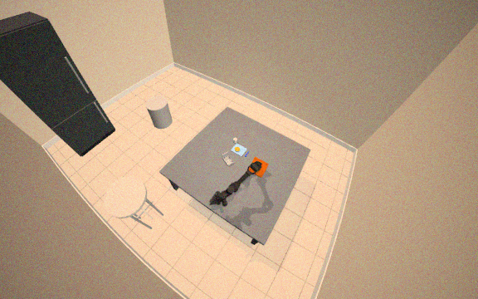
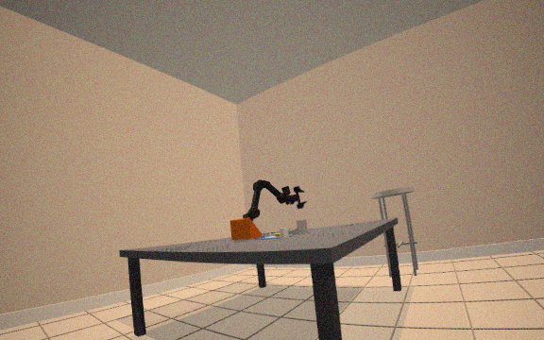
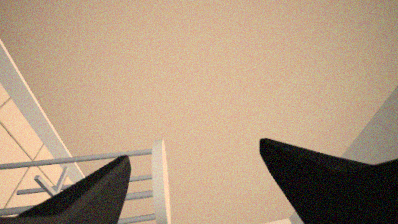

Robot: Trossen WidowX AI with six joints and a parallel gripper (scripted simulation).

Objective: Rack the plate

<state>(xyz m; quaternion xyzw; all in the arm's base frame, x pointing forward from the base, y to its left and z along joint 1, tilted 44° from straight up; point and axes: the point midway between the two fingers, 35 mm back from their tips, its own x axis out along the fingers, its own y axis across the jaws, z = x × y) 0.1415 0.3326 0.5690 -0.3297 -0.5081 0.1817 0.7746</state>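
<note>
Now: the white cup 240 mm ahead of my gripper tip, 860 mm to the right of it and 250 mm below it.
</note>
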